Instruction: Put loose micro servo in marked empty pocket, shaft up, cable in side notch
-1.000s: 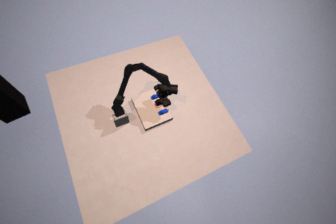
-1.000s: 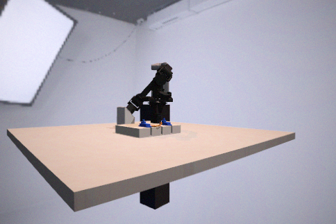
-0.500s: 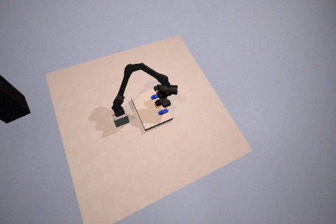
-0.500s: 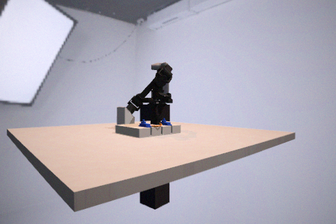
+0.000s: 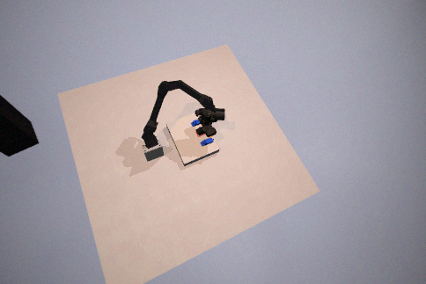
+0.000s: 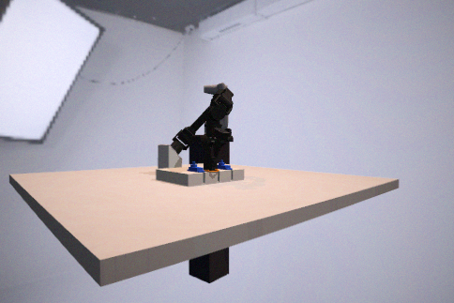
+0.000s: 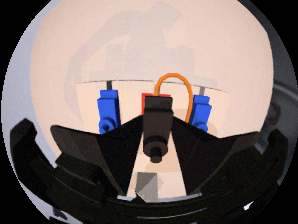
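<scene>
Right now the deck is 12 cm behind my gripper tip, 1 cm to the left of it and 7 cm below it.
</scene>
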